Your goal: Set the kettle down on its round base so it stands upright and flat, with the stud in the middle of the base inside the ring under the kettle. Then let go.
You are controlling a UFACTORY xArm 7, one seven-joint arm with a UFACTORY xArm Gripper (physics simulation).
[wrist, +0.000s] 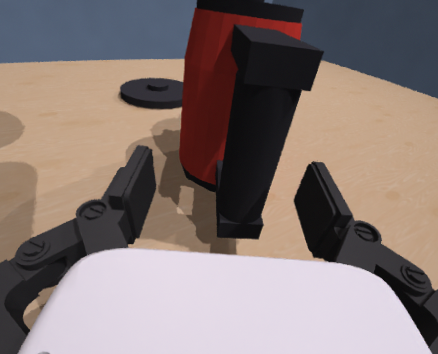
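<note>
The red kettle (207, 100) stands upright on the table in the wrist view, its black handle (260, 150) facing the gripper. Its top is cut off by the frame. The round black base (137, 94) with a small stud (158, 86) in its middle lies flat on the table, behind and to the left of the kettle, partly hidden by it. My gripper (228, 174) is open, with one finger on each side of the handle and touching neither side. The ring under the kettle is hidden.
The wooden table (370, 150) stretches around the kettle, with its far edge behind the base and a blue wall (90, 30) beyond. Shadows fall on the table at the left and below the kettle.
</note>
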